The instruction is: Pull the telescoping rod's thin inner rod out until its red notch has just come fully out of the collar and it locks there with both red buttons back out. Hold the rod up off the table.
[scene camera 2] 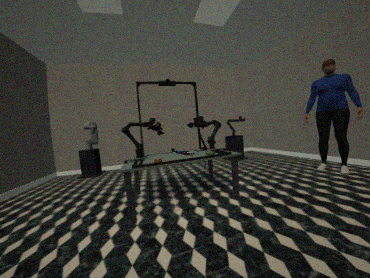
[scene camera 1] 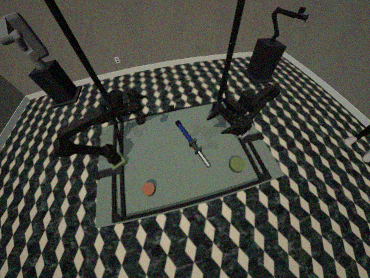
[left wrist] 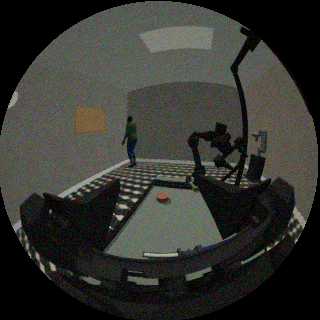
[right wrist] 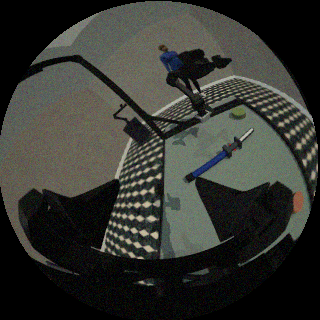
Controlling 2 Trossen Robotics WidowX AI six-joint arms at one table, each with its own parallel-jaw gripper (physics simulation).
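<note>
The telescoping rod (scene camera 1: 184, 132) (scene camera 2: 182, 152) (left wrist: 220, 246) (right wrist: 210, 165) lies on the table, blue outer tube at one end and silver inner rod (scene camera 1: 204, 159) (left wrist: 160, 255) (right wrist: 246, 135) sticking out at the other. Its dark collar (scene camera 1: 193, 145) (right wrist: 231, 148) lies between them. Small red spots show at the collar; whether the buttons are in or out, I cannot tell. My left gripper (scene camera 1: 216, 125) (scene camera 2: 190, 125) (left wrist: 158, 180) is open and empty, raised above the table, apart from the rod. My right gripper (scene camera 1: 143, 107) (scene camera 2: 161, 127) (right wrist: 157, 182) is open and empty, raised beyond the blue end.
An orange disc (scene camera 1: 148, 189) (scene camera 2: 158, 160) (left wrist: 162, 196) (right wrist: 298, 202) lies at the front left of the table (scene camera 1: 165, 170) in scene camera 1. A green disc (scene camera 1: 237, 164) (right wrist: 238, 113) lies right of the silver end there. Dark frame posts (scene camera 1: 232, 47) rise behind the table.
</note>
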